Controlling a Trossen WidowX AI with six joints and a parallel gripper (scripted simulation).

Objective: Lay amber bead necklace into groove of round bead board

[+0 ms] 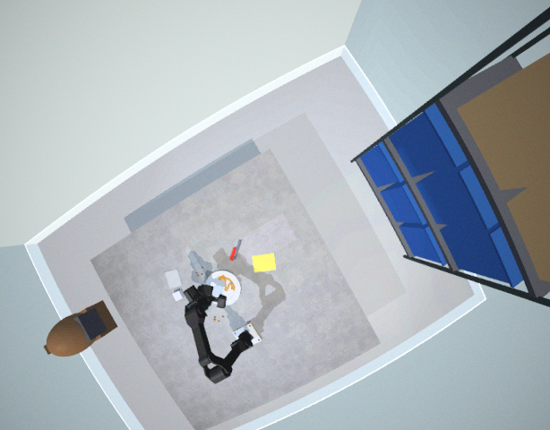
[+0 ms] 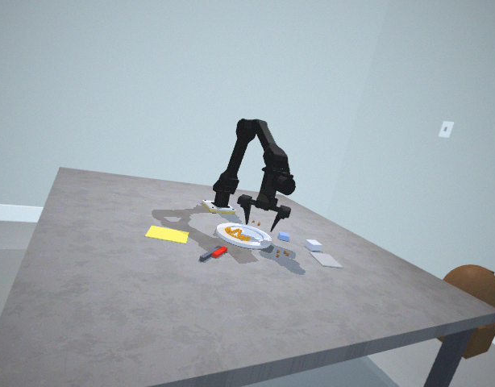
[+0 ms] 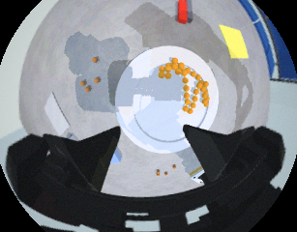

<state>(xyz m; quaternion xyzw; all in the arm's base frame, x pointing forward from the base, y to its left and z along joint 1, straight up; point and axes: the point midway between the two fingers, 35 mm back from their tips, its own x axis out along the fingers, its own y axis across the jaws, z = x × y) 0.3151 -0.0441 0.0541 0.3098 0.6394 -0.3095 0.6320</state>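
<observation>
The round white bead board is 20 mm behind my gripper tip, 40 mm to the right of it and 30 mm below it. Also, from my gripper tip: white block 110 mm ahead, 190 mm to the left, 30 mm below; blue block 20 mm ahead, 120 mm to the left, 30 mm below; grey tool 90 mm ahead, 230 mm to the right, 30 mm below.
</observation>
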